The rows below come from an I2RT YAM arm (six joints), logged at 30 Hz.
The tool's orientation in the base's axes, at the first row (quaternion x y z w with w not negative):
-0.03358 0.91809 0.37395 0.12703
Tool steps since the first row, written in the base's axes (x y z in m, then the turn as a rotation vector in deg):
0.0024 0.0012 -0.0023 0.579 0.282 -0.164
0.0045 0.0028 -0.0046 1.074 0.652 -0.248
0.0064 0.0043 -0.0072 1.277 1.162 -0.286
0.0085 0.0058 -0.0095 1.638 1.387 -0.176
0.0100 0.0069 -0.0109 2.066 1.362 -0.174
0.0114 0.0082 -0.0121 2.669 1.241 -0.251
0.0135 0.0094 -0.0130 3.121 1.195 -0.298
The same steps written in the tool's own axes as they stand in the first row. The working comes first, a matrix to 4 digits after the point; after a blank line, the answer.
The tool's axes in the first row as the columns of a matrix, in the base's axes (used below as rounded here):
-0.9655 -0.1567 0.2081
0.0333 0.7181 0.6952
-0.2584 0.6781 -0.6880

-0.0017 -0.0011 0.0029 -0.507 0.001 0.429
-0.0031 -0.0018 0.0060 -0.951 0.132 0.847
-0.0042 -0.0028 0.0093 -1.120 0.440 1.270
-0.0056 -0.0036 0.0123 -1.490 0.620 1.426
-0.0066 -0.0040 0.0144 -1.904 0.536 1.497
-0.0076 -0.0041 0.0164 -2.471 0.303 1.591
-0.0094 -0.0042 0.0183 -2.897 0.167 1.685

